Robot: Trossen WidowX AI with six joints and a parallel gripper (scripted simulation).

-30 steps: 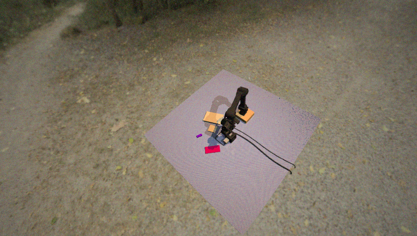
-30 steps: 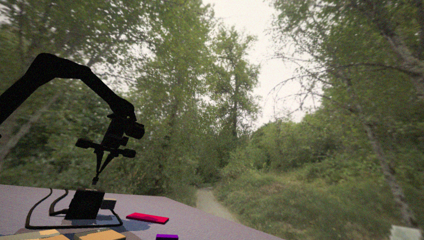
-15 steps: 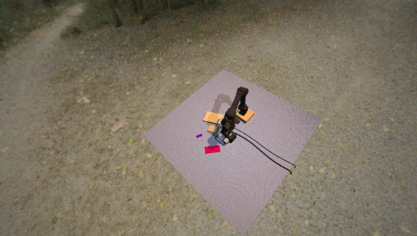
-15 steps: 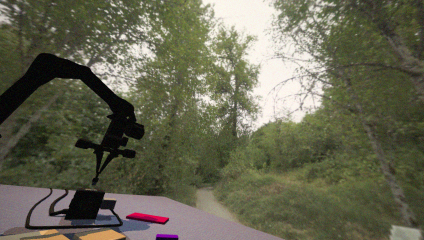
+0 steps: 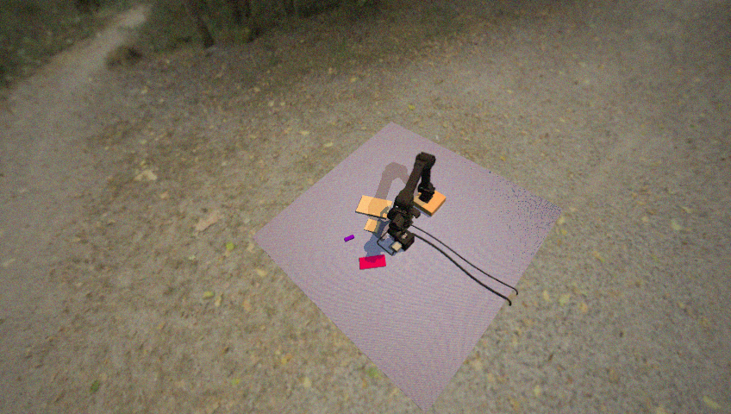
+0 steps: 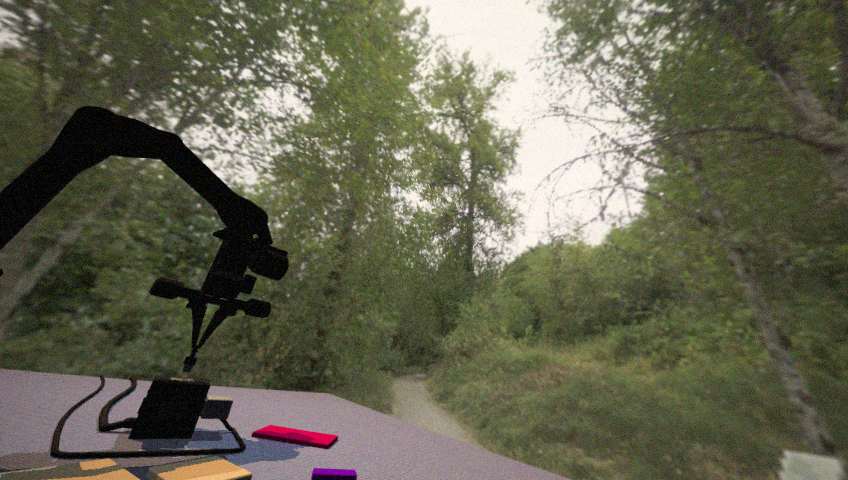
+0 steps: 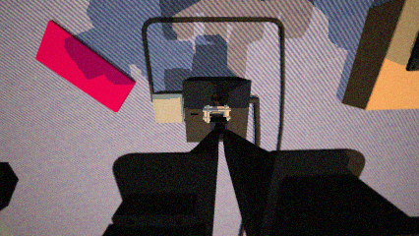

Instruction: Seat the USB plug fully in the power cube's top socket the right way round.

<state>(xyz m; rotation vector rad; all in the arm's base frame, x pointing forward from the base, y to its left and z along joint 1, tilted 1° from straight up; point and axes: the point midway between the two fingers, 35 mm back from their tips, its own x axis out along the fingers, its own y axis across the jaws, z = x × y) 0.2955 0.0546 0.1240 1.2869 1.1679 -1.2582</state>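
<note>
Now: the USB plug 2 cm below my gripper tip. Also, from my gripper tip: purple piece: 27 cm to the right, 16 cm ahead, 12 cm below; magenta flat block: 19 cm ahead, 12 cm below, 7 cm to the right.
</note>
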